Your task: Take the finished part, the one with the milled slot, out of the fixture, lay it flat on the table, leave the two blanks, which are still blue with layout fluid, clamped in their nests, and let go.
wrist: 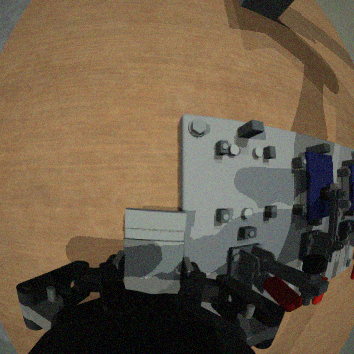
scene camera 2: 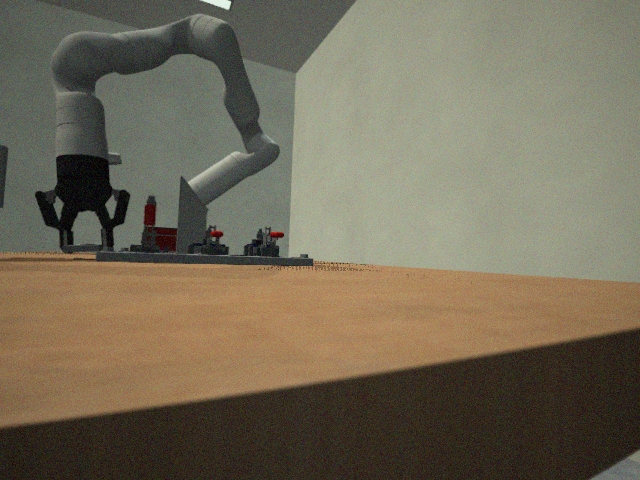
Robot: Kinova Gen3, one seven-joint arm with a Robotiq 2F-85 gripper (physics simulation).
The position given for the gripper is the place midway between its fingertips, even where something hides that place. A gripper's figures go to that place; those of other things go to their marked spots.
Scene:
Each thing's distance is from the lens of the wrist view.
gripper (wrist: pixel 152 263): 18 cm
finished part (wrist: pixel 153 243): 16 cm
blue blank (wrist: pixel 318 172): 25 cm
fixture plate (wrist: pixel 208 181): 17 cm
The marked spots on the finished part and the blue blank are 20 cm apart.

